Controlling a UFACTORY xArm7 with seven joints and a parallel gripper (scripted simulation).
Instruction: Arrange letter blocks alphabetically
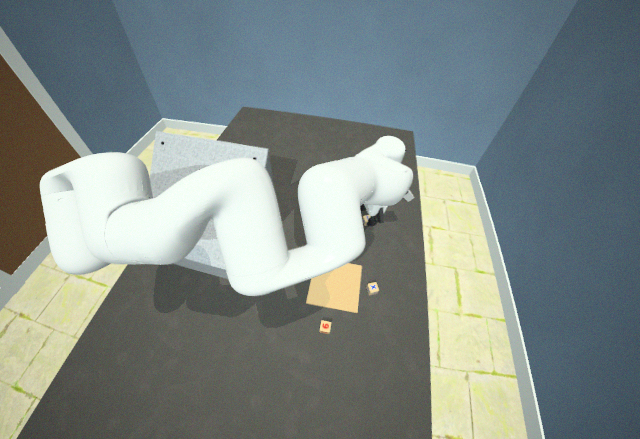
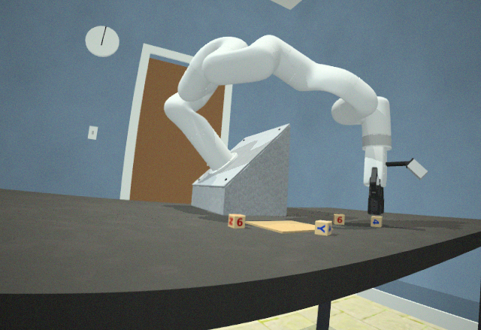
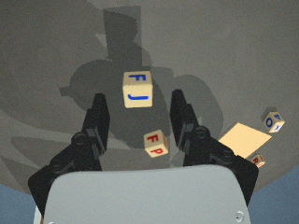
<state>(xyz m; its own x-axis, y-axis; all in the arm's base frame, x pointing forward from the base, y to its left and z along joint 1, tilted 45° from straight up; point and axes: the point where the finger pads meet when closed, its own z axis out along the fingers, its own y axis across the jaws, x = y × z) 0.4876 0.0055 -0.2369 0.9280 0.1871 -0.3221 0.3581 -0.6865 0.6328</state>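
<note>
The block is 40 mm below my hand. Also, from my hand: tan mat (230 mm to the right, 90 mm behind, 50 mm below).
</note>
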